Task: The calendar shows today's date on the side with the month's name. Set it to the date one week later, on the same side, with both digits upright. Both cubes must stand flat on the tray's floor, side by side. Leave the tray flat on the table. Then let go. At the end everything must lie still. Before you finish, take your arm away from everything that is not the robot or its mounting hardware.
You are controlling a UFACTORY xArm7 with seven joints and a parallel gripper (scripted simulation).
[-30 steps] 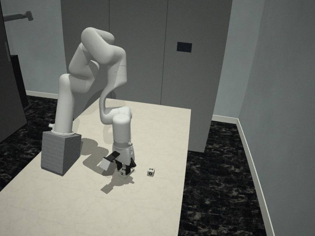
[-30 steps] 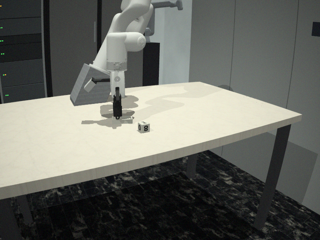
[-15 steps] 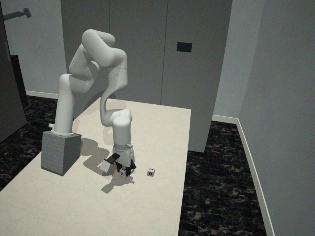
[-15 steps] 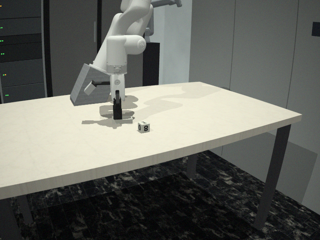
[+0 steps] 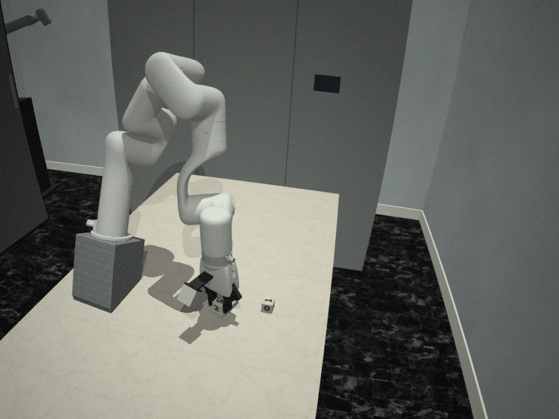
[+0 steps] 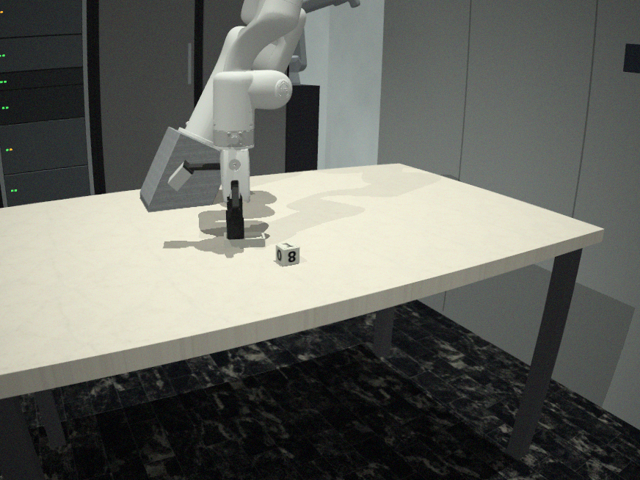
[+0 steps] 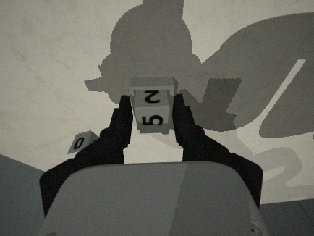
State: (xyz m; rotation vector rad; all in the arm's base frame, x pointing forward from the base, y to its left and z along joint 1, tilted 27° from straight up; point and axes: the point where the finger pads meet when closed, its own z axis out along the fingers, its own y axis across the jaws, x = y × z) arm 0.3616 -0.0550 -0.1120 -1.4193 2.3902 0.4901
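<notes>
My gripper is now 10 mm short of the tray, 20 mm to the right of it and 30 mm above it. From my hand the other things lie so: digit cube: 130 mm ahead, 30 mm to the left, 20 mm below.
</notes>
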